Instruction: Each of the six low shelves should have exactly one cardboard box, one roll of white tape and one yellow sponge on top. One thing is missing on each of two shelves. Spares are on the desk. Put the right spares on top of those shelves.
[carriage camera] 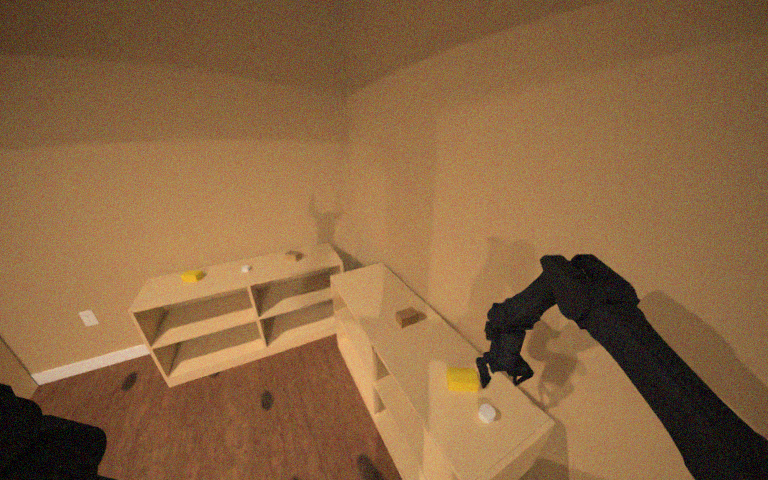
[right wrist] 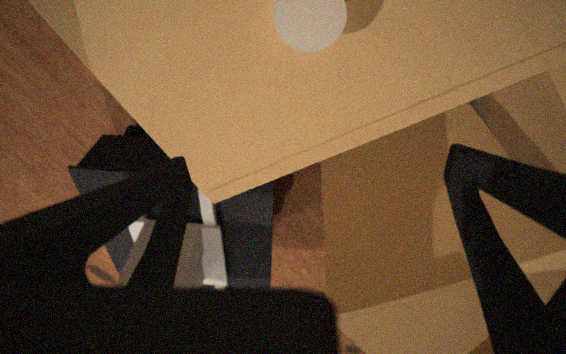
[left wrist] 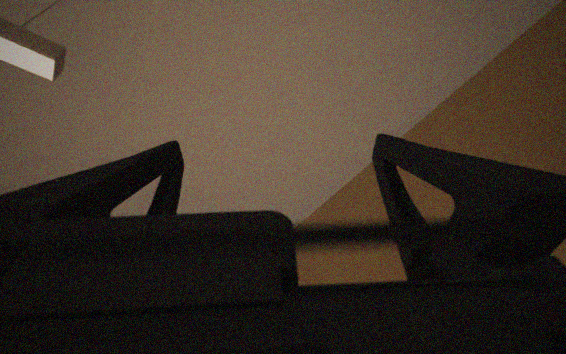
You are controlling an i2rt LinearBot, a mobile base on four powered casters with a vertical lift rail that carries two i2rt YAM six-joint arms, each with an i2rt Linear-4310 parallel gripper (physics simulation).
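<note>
The near shelf (carriage camera: 390, 350) (right wrist: 225, 110) bears a cardboard box (carriage camera: 407, 316), a yellow sponge (carriage camera: 462, 379) and a roll of white tape (carriage camera: 487, 413) (right wrist: 310, 22) near its near end. The far shelf (carriage camera: 164, 289) bears a yellow sponge (carriage camera: 193, 276), a white tape roll (carriage camera: 245, 268) and a cardboard box (carriage camera: 294, 255). My right gripper (carriage camera: 504, 378) (right wrist: 315, 165) is open and empty, raised over the wall side of the near shelf, beside the sponge and apart from the tape. My left gripper (left wrist: 278, 148) is open and empty, pointing up toward the ceiling. The desk does not show.
Walls stand close behind both shelves and meet in a corner past the near shelf's far end. A dark part of the robot (carriage camera: 50, 435) shows at the lower left of the carriage view. A lamp (left wrist: 30, 57) hangs on the ceiling. Dark wooden floor (carriage camera: 226, 430) lies before the shelves.
</note>
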